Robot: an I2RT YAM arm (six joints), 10 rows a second.
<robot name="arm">
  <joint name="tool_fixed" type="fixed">
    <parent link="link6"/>
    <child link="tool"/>
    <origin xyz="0 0 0" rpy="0 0 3.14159"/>
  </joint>
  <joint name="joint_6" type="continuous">
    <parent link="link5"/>
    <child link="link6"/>
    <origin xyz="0 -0.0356 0.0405" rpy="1.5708 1.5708 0"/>
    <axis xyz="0 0 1"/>
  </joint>
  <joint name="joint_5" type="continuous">
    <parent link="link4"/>
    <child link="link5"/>
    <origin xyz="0.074 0.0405 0.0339" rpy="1.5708 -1.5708 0"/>
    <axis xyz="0 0 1"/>
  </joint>
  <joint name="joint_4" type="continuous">
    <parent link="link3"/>
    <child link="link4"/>
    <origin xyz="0.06 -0.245 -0.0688" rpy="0 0 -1.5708"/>
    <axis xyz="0 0 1"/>
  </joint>
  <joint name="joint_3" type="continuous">
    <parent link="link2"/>
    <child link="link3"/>
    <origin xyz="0 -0.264 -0.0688" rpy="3.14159 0 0"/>
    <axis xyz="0 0 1"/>
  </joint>
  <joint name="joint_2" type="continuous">
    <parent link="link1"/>
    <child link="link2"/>
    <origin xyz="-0.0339 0.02 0.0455" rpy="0 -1.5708 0"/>
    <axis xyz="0 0 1"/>
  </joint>
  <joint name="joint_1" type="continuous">
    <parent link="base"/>
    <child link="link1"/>
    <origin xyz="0 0 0.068" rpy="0 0 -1.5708"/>
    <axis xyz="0 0 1"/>
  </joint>
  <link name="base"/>
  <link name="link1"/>
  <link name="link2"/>
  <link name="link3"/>
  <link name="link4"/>
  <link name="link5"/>
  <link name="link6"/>
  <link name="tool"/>
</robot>
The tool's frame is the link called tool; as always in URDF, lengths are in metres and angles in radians. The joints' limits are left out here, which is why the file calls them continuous.
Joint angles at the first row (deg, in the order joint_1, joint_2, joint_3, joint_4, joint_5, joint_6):
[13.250, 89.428, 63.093, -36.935, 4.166, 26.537]
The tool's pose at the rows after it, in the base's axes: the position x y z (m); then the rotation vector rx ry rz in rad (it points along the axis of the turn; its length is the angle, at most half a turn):
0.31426, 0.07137, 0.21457, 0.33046, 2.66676, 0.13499
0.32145, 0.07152, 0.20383, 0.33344, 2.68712, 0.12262
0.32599, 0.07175, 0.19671, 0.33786, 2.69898, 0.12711
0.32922, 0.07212, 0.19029, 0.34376, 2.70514, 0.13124
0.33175, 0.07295, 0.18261, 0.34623, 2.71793, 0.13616
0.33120, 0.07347, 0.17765, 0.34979, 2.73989, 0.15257
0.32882, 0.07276, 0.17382, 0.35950, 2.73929, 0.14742
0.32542, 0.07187, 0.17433, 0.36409, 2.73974, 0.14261
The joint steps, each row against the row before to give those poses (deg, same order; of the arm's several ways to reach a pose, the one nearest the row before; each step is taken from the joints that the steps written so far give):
[-0.066, 2.735, 0.493, 1.759, -0.649, -0.045]
[-0.258, 2.557, 0.432, 0.875, 0.021, -0.203]
[-0.182, 1.619, 0.214, 0.787, -0.435, 0.055]
[-0.088, 1.244, -0.068, 0.982, -0.269, 0.192]
[0.000, 1.344, -0.176, 0.864, -0.405, 0.137]
[0.001, 0.630, -0.276, -0.129, -1.007, 0.254]
[-0.002, -0.153, -1.107, 0.857, 0.263, 0.351]
[0.001, -0.733, -0.719, -0.127, 0.202, 0.148]

